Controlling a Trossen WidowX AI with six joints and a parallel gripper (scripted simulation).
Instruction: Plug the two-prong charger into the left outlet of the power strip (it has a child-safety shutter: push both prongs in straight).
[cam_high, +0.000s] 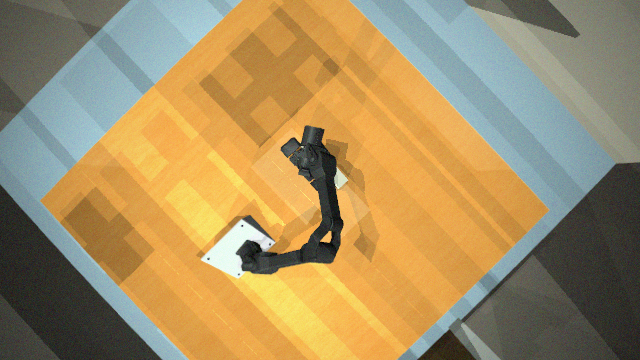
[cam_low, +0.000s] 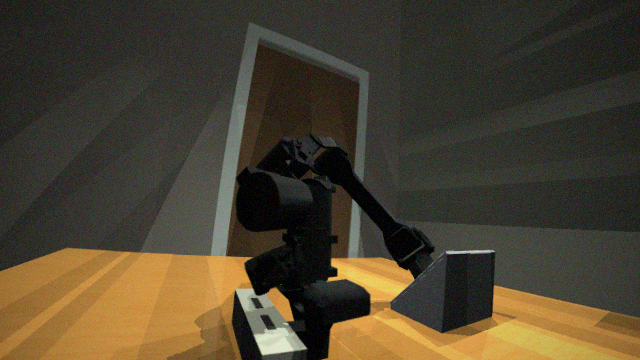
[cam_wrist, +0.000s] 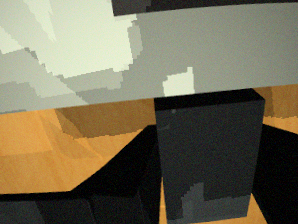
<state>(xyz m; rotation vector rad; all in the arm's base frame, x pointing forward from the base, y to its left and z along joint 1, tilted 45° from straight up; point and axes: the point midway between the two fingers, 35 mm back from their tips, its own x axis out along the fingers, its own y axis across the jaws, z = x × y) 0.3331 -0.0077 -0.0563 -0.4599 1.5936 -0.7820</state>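
My gripper tip is 2 cm short of the box-shaped charger and 1 cm below it.
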